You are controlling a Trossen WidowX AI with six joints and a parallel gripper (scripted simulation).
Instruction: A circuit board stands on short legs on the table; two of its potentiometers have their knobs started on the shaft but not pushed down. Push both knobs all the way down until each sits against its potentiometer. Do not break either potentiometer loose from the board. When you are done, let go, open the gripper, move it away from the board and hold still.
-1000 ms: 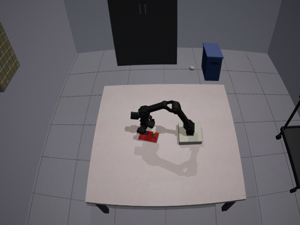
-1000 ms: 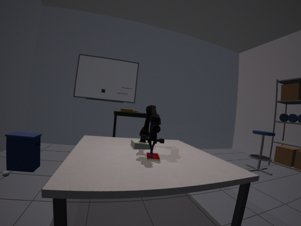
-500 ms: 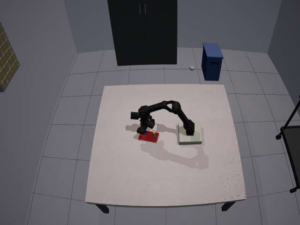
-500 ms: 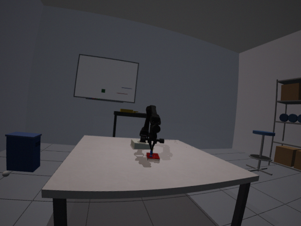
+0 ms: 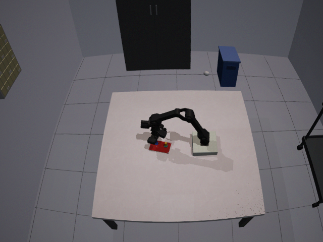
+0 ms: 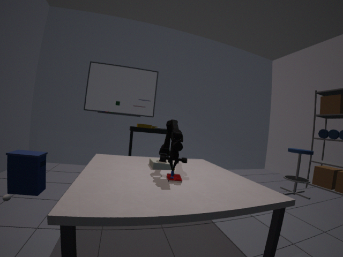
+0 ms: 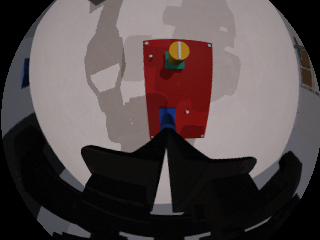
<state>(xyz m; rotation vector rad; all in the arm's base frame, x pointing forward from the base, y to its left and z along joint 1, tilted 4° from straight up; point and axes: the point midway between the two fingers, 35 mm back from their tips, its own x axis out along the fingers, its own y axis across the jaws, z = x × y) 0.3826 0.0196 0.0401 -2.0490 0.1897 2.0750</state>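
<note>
The blue knob is 20 mm below my gripper tip. Also, from my gripper tip: yellow knob: 80 mm behind, 20 mm to the left, 10 mm below.
</note>
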